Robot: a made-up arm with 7 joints.
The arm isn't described. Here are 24 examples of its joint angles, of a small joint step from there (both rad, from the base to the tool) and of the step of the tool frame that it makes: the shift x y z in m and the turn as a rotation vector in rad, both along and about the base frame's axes.
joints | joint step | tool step
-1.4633 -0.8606 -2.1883 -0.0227 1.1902 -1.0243 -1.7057 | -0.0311 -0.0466 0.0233 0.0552 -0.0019 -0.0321 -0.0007 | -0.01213 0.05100 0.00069 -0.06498 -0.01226 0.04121
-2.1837 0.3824 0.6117 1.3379 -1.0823 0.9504 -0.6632 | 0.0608 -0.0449 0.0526 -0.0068 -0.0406 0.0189 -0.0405 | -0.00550 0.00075 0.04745 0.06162 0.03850 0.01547
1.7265 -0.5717 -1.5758 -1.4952 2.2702 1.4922 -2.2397 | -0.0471 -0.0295 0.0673 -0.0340 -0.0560 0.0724 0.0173 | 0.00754 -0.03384 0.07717 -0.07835 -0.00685 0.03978
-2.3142 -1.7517 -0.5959 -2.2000 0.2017 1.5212 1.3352 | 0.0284 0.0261 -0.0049 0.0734 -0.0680 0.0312 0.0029 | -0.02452 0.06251 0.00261 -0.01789 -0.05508 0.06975
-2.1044 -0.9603 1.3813 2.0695 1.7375 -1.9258 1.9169 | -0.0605 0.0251 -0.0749 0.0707 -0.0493 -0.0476 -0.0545 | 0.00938 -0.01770 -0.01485 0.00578 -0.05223 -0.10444
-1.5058 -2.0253 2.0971 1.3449 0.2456 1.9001 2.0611 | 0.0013 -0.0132 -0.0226 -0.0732 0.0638 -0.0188 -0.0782 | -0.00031 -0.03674 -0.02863 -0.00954 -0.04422 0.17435
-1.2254 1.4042 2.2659 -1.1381 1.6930 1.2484 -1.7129 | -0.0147 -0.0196 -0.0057 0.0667 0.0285 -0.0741 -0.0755 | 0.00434 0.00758 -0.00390 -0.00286 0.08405 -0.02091
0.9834 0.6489 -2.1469 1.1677 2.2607 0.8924 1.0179 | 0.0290 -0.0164 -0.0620 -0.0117 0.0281 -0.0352 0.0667 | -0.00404 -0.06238 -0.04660 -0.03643 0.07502 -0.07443
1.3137 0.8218 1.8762 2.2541 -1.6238 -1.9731 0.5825 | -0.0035 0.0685 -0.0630 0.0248 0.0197 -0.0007 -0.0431 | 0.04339 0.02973 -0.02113 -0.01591 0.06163 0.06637
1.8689 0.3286 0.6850 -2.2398 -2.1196 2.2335 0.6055 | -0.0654 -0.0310 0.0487 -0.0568 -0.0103 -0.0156 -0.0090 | -0.01927 0.04688 -0.01186 -0.07422 -0.05691 -0.01572
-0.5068 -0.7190 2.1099 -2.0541 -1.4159 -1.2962 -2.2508 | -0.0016 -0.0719 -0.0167 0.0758 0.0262 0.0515 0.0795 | -0.02152 -0.01574 -0.01238 0.03055 -0.02333 -0.06841
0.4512 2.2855 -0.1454 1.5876 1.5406 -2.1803 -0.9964 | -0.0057 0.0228 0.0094 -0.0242 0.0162 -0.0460 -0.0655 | -0.00126 -0.01303 0.04201 -0.05756 0.08621 0.02368
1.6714 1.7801 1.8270 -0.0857 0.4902 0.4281 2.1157 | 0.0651 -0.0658 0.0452 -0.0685 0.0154 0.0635 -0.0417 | -0.00538 -0.15238 -0.02002 0.14644 0.03177 -0.09623
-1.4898 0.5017 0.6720 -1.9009 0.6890 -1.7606 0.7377 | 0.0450 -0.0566 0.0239 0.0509 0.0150 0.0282 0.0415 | -0.04502 -0.04220 0.06105 0.13783 -0.02926 0.07485
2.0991 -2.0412 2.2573 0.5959 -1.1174 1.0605 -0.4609 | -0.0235 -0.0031 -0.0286 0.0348 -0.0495 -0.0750 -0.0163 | 0.05950 -0.01719 -0.04774 -0.01082 -0.10946 0.04625
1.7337 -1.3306 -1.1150 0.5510 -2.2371 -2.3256 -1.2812 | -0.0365 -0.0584 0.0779 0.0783 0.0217 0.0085 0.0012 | -0.01572 -0.02359 -0.02625 -0.14743 0.05622 -0.07707
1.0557 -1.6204 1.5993 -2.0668 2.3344 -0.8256 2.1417 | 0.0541 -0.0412 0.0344 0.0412 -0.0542 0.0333 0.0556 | 0.08519 0.00029 0.01827 0.00155 -0.10004 0.00035
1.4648 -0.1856 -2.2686 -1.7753 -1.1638 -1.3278 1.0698 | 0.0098 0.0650 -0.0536 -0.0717 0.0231 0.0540 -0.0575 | 0.01936 -0.03061 -0.02672 0.11134 -0.00401 0.00642
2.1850 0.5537 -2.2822 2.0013 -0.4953 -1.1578 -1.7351 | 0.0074 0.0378 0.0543 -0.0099 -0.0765 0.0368 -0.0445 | -0.02811 0.01798 0.01854 -0.01480 -0.03651 -0.10678
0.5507 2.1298 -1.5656 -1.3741 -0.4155 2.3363 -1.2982 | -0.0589 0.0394 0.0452 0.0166 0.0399 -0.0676 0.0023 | 0.00727 -0.01400 -0.01069 -0.04188 -0.03003 0.02868
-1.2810 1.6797 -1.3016 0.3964 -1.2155 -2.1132 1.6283 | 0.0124 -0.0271 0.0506 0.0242 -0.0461 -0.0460 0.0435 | 0.03799 -0.01135 -0.00904 0.05835 0.05228 0.06437
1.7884 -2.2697 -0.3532 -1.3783 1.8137 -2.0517 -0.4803 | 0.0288 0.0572 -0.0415 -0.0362 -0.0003 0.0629 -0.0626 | -0.03248 -0.08550 0.02146 0.10084 0.01419 0.05378
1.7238 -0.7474 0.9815 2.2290 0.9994 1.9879 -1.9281 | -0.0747 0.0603 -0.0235 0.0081 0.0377 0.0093 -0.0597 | -0.02581 -0.00873 0.00179 -0.03091 0.09313 0.02242
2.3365 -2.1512 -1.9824 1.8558 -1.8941 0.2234 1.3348 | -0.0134 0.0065 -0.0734 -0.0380 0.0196 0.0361 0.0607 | -0.00357 -0.02164 0.02347 -0.03708 -0.04183 -0.03504
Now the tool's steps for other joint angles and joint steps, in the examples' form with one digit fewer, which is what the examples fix.
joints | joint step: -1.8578 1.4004 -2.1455 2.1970 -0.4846 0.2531 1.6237 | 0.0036 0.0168 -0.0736 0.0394 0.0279 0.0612 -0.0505
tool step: -0.0041 -0.0580 -0.0024 -0.1627 0.0139 -0.0437
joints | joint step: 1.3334 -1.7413 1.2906 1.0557 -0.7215 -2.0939 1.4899 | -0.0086 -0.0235 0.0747 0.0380 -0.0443 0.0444 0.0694
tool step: 0.0070 0.0129 -0.0352 -0.0460 -0.0317 -0.0653
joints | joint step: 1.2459 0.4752 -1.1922 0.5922 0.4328 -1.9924 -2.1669 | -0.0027 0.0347 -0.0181 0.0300 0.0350 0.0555 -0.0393
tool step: -0.0243 0.0075 -0.0399 -0.0749 0.0387 0.0530
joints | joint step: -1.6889 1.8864 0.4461 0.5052 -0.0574 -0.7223 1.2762 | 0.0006 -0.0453 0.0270 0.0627 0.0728 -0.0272 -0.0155
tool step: 0.0396 -0.0343 -0.0464 0.0837 -0.0375 0.1214
